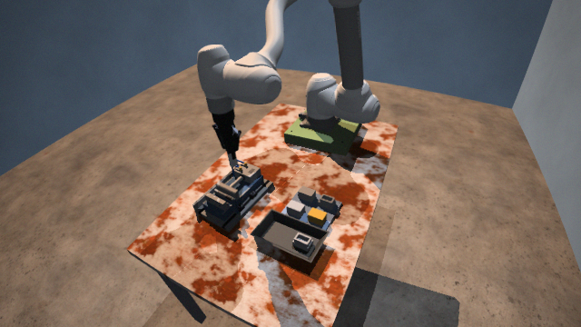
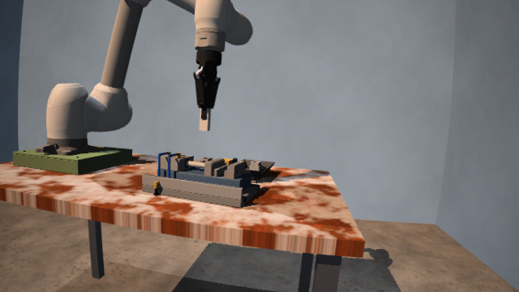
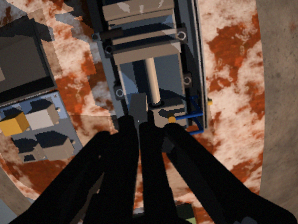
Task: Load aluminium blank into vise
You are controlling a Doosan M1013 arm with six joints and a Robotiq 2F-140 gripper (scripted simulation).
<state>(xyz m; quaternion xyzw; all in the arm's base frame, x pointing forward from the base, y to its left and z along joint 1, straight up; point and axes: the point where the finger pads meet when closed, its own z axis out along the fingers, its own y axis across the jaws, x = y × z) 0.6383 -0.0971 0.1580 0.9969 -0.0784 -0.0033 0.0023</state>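
Now: the infeed plate 70 mm behind my hand, 290 mm to the left of it and 210 mm below it. Round my hand: vise 10 mm ahead, 20 mm to the right, 170 mm below; then aluminium blank 20 mm behind, 240 mm to the left, 190 mm below; then piston rod 10 mm behind, 20 mm to the right, 140 mm below.
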